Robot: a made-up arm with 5 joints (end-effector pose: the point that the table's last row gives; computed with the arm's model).
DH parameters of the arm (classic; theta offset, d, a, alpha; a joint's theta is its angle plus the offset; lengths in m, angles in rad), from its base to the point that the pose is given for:
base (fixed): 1.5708 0.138 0 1.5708
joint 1: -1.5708 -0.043 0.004 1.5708
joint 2: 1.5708 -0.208 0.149 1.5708
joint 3: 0 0.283 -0.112 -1.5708
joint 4: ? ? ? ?
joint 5: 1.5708 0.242 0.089 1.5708
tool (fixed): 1.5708 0.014 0 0
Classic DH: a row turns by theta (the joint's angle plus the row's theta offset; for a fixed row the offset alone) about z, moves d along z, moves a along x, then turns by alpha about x.
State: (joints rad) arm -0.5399 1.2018 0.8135 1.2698 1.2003
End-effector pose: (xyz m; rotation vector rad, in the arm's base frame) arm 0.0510 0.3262 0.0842 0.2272 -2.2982 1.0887
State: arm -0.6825 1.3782 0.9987 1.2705 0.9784
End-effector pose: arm 0.0237 0.3231 0.0498 0.1588 -2.5810 0.8516
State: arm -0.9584 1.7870 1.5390 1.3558 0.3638
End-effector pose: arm -0.0533 0.3443 -0.0582 0.4356 -3.0098 -0.2920
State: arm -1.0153 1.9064 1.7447 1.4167 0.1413
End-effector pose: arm -0.0854 0.3724 -0.0849 0.5962 -2.9130 -0.8412
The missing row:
joint 4: 1.5708 -0.115 0.11 1.5708
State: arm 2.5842 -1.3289 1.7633 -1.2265 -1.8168
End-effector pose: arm -0.4116 0.1699 0.4687 0.0906 0.7452 2.6655
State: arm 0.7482 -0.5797 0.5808 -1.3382 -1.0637
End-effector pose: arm -0.0461 0.5369 -0.1388 0.0430 1.6338 1.0681
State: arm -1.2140 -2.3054 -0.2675 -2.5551 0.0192
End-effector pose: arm -0.3644 0.4467 0.1254 -0.9356 -1.3841 0.6096
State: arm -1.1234 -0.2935 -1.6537 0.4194 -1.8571
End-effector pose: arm -0.0521 0.0877 -0.0709 -1.7245 -0.7582 1.6595
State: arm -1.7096 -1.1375 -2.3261 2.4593 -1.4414
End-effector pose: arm -0.1530 -0.4171 0.3807 -0.6582 -0.5579 -0.3584
